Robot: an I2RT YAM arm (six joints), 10 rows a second.
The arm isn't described. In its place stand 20 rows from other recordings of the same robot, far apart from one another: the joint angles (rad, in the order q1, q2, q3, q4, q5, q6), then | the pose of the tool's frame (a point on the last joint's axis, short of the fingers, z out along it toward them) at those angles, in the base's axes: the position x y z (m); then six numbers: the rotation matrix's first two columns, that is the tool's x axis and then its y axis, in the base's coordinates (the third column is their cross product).
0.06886 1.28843 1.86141 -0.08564 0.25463 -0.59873 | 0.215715, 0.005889, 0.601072, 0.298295, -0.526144, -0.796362, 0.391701, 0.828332, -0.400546
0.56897 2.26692 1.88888 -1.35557 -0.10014 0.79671 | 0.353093, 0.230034, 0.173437, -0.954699, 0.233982, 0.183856, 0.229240, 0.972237, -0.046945
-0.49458 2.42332 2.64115 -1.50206 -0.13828 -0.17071 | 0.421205, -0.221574, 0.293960, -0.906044, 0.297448, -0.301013, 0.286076, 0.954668, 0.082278
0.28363 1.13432 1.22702 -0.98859 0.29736 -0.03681 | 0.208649, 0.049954, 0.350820, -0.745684, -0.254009, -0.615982, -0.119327, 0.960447, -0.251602
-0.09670 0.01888 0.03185 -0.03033 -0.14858 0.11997 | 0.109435, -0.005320, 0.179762, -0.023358, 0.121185, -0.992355, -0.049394, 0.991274, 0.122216
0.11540 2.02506 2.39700 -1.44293 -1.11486 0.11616 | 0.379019, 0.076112, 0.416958, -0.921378, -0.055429, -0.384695, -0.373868, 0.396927, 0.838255
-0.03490 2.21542 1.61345 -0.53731 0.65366 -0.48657 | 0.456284, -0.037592, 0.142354, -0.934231, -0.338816, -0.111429, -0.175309, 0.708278, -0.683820
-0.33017 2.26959 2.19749 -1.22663 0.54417 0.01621 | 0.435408, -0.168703, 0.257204, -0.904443, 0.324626, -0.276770, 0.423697, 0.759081, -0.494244
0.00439 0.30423 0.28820 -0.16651 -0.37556 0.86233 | 0.119332, 0.013582, 0.229205, -0.395113, 0.704707, -0.589299, -0.099508, 0.604889, 0.790068
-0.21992 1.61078 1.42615 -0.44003 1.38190 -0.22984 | 0.331845, -0.110008, 0.344107, -0.742201, 0.122073, -0.658966, 0.666957, 0.038261, -0.744114
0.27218 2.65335 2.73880 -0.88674 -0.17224 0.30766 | 0.545478, 0.158581, 0.239685, -0.774317, 0.093634, -0.625832, -0.152383, 0.932298, 0.328024
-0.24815 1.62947 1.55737 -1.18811 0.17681 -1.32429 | 0.306229, -0.084049, 0.315415, -0.510232, -0.855540, 0.087836, -0.823373, 0.456424, -0.337245
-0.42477 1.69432 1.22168 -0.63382 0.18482 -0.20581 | 0.313278, -0.148878, 0.219926, -0.895578, 0.184603, -0.404800, 0.303461, 0.918817, -0.252363
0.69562 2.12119 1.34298 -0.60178 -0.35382 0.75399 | 0.295356, 0.262640, 0.103807, -0.995497, 0.005436, 0.094633, 0.040967, 0.924974, 0.377816
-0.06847 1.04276 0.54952 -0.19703 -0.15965 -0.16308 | 0.215235, -0.009087, 0.208891, -0.617936, -0.118294, -0.777278, -0.157158, 0.987249, -0.025308
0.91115 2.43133 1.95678 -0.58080 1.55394 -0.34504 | 0.335941, 0.375090, 0.162151, -0.599441, -0.782239, -0.169625, 0.091352, 0.143675, -0.985400
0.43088 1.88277 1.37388 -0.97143 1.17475 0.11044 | 0.333677, 0.117239, 0.210415, -0.908780, -0.370959, -0.191071, 0.014866, 0.428828, -0.903264
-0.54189 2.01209 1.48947 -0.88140 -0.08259 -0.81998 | 0.338363, -0.200267, 0.173949, -0.943608, -0.282431, -0.172733, -0.275032, 0.959176, -0.065870
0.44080 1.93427 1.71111 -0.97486 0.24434 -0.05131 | 0.370497, 0.165263, 0.263457, -0.824041, -0.443772, -0.352168, -0.377065, 0.893555, -0.243684
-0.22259 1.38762 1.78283 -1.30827 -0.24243 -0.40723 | 0.237224, -0.044931, 0.436874, -0.736919, -0.227416, -0.636578, -0.240361, 0.968321, -0.067683
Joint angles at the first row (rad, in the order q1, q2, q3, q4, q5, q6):
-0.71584 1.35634 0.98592 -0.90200 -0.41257 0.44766
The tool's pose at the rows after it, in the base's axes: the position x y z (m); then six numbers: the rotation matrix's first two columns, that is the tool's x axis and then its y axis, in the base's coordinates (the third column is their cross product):
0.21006, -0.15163, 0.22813, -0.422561, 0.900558, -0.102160, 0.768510, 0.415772, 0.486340
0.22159, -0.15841, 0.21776, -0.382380, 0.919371, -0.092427, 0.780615, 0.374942, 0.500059
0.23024, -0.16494, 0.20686, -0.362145, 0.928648, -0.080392, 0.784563, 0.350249, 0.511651
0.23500, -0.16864, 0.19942, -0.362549, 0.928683, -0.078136, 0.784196, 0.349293, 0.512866
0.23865, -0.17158, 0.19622, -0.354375, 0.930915, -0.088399, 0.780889, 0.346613, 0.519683
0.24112, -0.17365, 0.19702, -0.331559, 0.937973, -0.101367, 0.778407, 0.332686, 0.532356
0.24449, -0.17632, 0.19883, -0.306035, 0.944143, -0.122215, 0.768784, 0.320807, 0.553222
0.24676, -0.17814, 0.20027, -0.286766, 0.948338, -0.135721, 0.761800, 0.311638, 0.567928
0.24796, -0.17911, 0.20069, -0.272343, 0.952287, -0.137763, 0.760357, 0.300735, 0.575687
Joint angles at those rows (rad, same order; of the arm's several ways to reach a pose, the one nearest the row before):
-0.68036 1.40438 0.98591 -0.82610 -0.41257 0.49382
-0.67312 1.45745 0.98596 -0.75133 -0.41295 0.55218
-0.67311 1.50851 0.98591 -0.69297 -0.42172 0.58042
-0.67311 1.54098 0.98593 -0.66166 -0.42401 0.58080
-0.67311 1.55736 0.98593 -0.62850 -0.42324 0.58958
-0.67312 1.55888 0.98592 -0.59721 -0.42096 0.61512
-0.67312 1.55930 0.98594 -0.55333 -0.42134 0.64336
-0.67310 1.55927 0.98593 -0.52282 -0.42095 0.66435
-0.67309 1.56042 0.98592 -0.50755 -0.42057 0.68114

